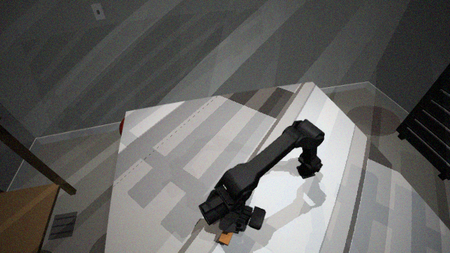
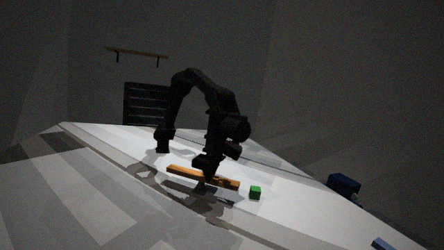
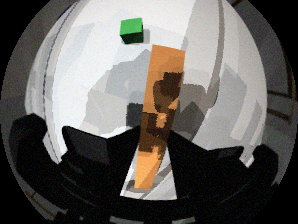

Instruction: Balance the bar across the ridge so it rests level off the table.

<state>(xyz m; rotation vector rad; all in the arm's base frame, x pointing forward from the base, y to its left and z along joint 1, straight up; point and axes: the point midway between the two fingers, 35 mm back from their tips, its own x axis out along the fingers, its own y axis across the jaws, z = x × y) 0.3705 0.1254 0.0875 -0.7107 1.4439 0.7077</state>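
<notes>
My gripper tip is now 20 mm past the orange wooden bar and 20 mm to the left of it. Also, from my gripper tip: green cube 40 mm ahead, 150 mm to the left, 40 mm below.
</notes>
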